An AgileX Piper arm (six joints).
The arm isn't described. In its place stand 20 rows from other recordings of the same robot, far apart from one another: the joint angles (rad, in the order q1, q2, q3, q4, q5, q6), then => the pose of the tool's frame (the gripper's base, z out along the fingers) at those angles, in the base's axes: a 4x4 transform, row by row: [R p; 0 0 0 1], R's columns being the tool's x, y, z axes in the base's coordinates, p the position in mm.
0.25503 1.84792 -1.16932 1.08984 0.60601 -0.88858 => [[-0.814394, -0.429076, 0.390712, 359.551], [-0.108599, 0.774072, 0.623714, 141.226], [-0.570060, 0.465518, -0.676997, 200.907], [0, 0, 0, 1]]
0.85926 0.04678 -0.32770 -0.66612 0.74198 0.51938 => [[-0.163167, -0.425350, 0.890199, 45.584], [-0.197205, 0.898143, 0.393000, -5.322], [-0.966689, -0.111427, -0.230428, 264.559], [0, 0, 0, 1]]
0.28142 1.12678 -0.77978 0.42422 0.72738 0.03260 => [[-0.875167, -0.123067, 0.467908, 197.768], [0.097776, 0.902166, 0.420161, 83.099], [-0.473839, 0.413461, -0.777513, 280.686], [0, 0, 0, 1]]
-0.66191 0.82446 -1.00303 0.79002 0.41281 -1.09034 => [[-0.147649, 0.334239, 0.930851, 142.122], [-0.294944, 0.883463, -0.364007, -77.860], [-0.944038, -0.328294, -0.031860, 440.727], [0, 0, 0, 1]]
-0.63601 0.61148 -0.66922 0.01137 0.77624 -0.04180 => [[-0.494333, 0.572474, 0.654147, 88.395], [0.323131, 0.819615, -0.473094, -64.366], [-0.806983, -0.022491, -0.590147, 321.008], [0, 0, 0, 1]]
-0.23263 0.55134 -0.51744 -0.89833 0.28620 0.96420 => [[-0.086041, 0.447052, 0.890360, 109.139], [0.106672, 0.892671, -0.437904, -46.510], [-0.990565, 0.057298, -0.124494, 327.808], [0, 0, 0, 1]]
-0.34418 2.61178 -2.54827 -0.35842 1.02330 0.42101 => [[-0.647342, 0.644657, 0.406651, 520.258], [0.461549, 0.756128, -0.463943, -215.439], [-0.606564, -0.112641, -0.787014, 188.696], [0, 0, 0, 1]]
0.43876 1.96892 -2.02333 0.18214 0.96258 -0.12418 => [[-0.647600, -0.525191, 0.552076, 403.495], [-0.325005, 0.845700, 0.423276, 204.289], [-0.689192, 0.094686, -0.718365, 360.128], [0, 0, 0, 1]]
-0.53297 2.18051 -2.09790 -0.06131 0.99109 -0.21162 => [[-0.825633, 0.341582, 0.449056, 423.297], [0.205544, 0.923311, -0.324420, -255.125], [-0.525434, -0.175552, -0.832527, 279.779], [0, 0, 0, 1]]
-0.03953 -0.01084 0.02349 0.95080 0.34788 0.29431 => [[-0.268154, 0.041979, 0.962461, 53.223], [0.912084, 0.332702, 0.239607, 23.163], [-0.310155, 0.942097, -0.127504, 187.550], [0, 0, 0, 1]]
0.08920 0.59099 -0.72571 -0.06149 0.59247 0.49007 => [[-0.350038, 0.101232, 0.931249, 111.412], [0.395210, 0.917292, 0.048836, 6.829], [-0.849284, 0.385133, -0.361095, 356.193], [0, 0, 0, 1]]
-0.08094 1.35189 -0.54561 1.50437 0.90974 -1.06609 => [[-0.853340, -0.178864, 0.489713, 223.493], [0.308123, 0.584689, 0.750466, 53.778], [-0.420561, 0.791294, -0.443826, 218.035], [0, 0, 0, 1]]
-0.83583 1.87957 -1.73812 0.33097 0.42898 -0.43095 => [[-0.380280, 0.610355, 0.694877, 314.146], [0.231964, 0.790251, -0.567183, -329.202], [-0.895310, -0.054502, -0.442097, 348.436], [0, 0, 0, 1]]
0.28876 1.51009 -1.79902 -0.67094 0.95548 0.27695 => [[-0.450017, 0.123639, 0.884420, 316.832], [-0.270381, 0.925020, -0.266892, 45.923], [-0.851104, -0.359236, -0.382845, 484.940], [0, 0, 0, 1]]
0.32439 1.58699 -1.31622 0.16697 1.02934 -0.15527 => [[-0.858696, -0.423432, 0.288697, 304.686], [-0.360359, 0.899425, 0.247339, 116.130], [-0.364392, 0.108354, -0.924920, 296.415], [0, 0, 0, 1]]
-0.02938 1.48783 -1.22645 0.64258 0.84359 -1.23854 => [[-0.386486, -0.729747, 0.564001, 317.056], [-0.615739, 0.659436, 0.431288, 31.438], [-0.686654, -0.180590, -0.704197, 321.746], [0, 0, 0, 1]]
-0.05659 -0.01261 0.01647 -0.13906 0.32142 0.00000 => [[-0.243656, 0.067534, 0.967508, 53.282], [-0.117921, 0.988109, -0.098670, -7.010], [-0.962666, -0.138131, -0.232795, 179.650], [0, 0, 0, 1]]
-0.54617 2.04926 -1.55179 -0.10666 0.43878 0.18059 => [[-0.592288, 0.596260, 0.541912, 393.696], [0.458068, 0.802496, -0.382327, -244.124], [-0.662848, 0.021785, -0.748437, 207.949], [0, 0, 0, 1]]
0.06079 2.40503 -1.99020 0.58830 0.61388 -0.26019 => [[-0.796624, -0.079922, 0.599168, 533.264], [0.176271, 0.917426, 0.356734, 61.601], [-0.578203, 0.389799, -0.716755, 158.995], [0, 0, 0, 1]]
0.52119 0.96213 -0.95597 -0.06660 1.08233 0.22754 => [[-0.807462, -0.318189, 0.496750, 147.848], [-0.239141, 0.946325, 0.217440, 78.719], [-0.539274, 0.056782, -0.840214, 342.517], [0, 0, 0, 1]]
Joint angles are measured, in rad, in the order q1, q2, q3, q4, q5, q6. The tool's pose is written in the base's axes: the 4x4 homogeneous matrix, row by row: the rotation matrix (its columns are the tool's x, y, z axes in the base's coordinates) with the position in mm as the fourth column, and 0 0 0 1 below. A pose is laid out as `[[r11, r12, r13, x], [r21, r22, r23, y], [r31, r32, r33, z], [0, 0, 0, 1]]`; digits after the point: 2 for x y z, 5 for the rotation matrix.
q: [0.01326, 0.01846, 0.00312, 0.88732, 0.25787, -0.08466]
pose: [[-0.21854, -0.07797, 0.97271, 55.65], [0.69082, 0.69166, 0.21066, 18.73], [-0.68920, 0.71801, -0.09729, 196.35], [0, 0, 0, 1]]
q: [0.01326, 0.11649, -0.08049, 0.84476, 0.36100, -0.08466]
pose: [[-0.32504, -0.07483, 0.94273, 59.09], [0.63671, 0.71976, 0.27666, 24.82], [-0.69925, 0.69018, -0.18631, 212.01], [0, 0, 0, 1]]
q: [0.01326, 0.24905, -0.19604, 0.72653, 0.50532, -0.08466]
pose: [[-0.46467, -0.07217, 0.88254, 65.99], [0.50985, 0.79307, 0.33330, 30.14], [-0.72397, 0.60484, -0.33172, 230.39], [0, 0, 0, 1]]
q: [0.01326, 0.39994, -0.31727, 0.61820, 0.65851, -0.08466]
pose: [[-0.61170, -0.06539, 0.78839, 77.31], [0.37976, 0.84997, 0.36515, 33.30], [-0.69398, 0.52275, -0.49509, 246.59], [0, 0, 0, 1]]
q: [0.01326, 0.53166, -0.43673, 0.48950, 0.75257, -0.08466]
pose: [[-0.68980, -0.06664, 0.72093, 92.67], [0.25822, 0.90762, 0.33097, 30.48], [-0.67639, 0.41446, -0.60887, 264.09], [0, 0, 0, 1]]
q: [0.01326, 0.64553, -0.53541, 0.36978, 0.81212, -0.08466]
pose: [[-0.74048, -0.06694, 0.66874, 109.69], [0.15910, 0.94929, 0.27118, 25.33], [-0.65298, 0.30720, -0.69228, 276.98], [0, 0, 0, 1]]
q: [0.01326, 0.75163, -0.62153, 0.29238, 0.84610, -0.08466]
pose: [[-0.77488, -0.06610, 0.62864, 128.71], [0.09915, 0.96950, 0.22415, 21.35], [-0.62428, 0.23602, -0.74469, 287.49], [0, 0, 0, 1]]
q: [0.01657, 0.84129, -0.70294, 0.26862, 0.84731, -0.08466]
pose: [[-0.78095, -0.06869, 0.62081, 148.59], [0.08061, 0.97454, 0.20923, 20.57], [-0.61938, 0.21344, -0.75552, 299.65], [0, 0, 0, 1]]
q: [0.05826, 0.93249, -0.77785, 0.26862, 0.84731, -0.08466]
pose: [[-0.79360, -0.10577, 0.59918, 168.74], [0.04741, 0.97103, 0.23420, 27.97], [-0.60660, 0.21427, -0.76559, 308.18], [0, 0, 0, 1]]
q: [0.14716, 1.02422, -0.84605, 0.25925, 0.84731, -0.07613]
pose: [[-0.80931, -0.18077, 0.55887, 187.28], [-0.02322, 0.96057, 0.27708, 45.44], [-0.58692, 0.21127, -0.78160, 312.32], [0, 0, 0, 1]]
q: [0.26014, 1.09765, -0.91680, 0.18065, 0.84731, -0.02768]
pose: [[-0.80369, -0.25914, 0.53566, 200.84], [-0.11906, 0.95202, 0.28193, 66.14], [-0.58302, 0.16281, -0.79598, 317.98], [0, 0, 0, 1]]
